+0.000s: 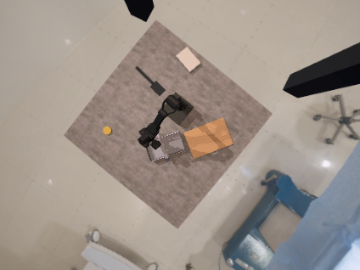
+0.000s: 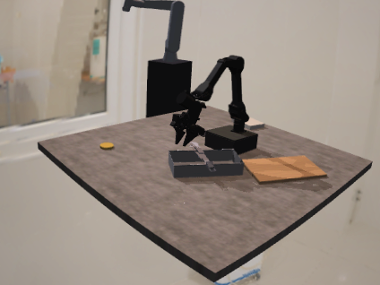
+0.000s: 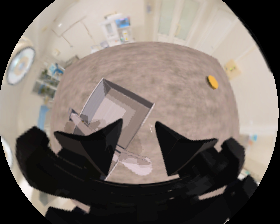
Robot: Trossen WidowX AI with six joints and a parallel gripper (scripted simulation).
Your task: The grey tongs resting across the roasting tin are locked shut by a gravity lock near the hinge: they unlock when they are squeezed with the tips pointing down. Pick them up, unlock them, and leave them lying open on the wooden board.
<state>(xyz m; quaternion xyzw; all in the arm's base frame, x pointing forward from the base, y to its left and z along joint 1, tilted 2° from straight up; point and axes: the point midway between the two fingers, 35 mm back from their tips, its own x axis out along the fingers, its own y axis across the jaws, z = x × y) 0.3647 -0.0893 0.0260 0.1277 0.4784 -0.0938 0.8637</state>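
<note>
My gripper tip is 130 mm to the right of the grey roasting tin, 60 mm above it and 20 mm past it. Also, from my gripper tip: yellow disc 380 mm to the right, 90 mm ahead, 80 mm below; wooden board 420 mm to the left, 250 mm behind, 80 mm below; black flat tool 450 mm behind, 240 mm to the right, 80 mm below.
</note>
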